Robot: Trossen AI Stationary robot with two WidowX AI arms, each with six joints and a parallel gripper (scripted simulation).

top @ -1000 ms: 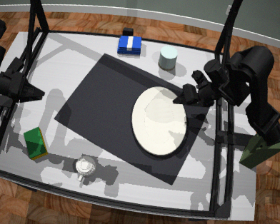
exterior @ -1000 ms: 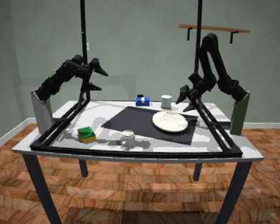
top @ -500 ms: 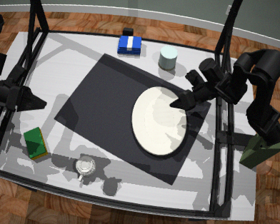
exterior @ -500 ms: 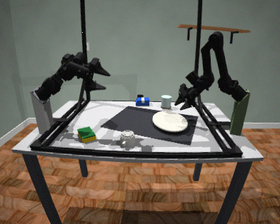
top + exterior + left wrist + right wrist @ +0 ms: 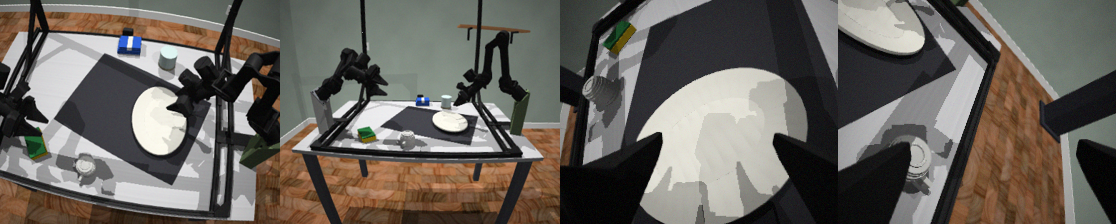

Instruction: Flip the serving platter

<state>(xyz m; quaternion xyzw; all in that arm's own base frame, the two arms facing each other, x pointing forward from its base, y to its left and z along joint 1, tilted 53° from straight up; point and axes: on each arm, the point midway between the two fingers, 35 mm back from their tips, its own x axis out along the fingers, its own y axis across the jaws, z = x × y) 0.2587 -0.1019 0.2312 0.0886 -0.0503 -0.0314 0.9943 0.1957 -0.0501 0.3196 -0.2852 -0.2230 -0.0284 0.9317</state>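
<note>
Right now my right hand is 350 mm to the right of the cream serving platter, 260 mm above it and 180 mm past it. Round my right hand: green sponge 250 mm below, 100 mm to the right, 10 mm behind; then mug 240 mm below, 120 mm to the left, 50 mm ahead; then dark drying mat 270 mm below, 250 mm to the left, 210 mm behind.
My left hand is 11 cm above the cream serving platter, 5 cm to the left of it and 4 cm short of it. Also, from my left hand: green sponge 51 cm to the right, 20 cm ahead, 11 cm below; then mug 29 cm to the right, 27 cm ahead, 9 cm below; then dark drying mat 15 cm to the right, 13 cm below, 1 cm ahead.
</note>
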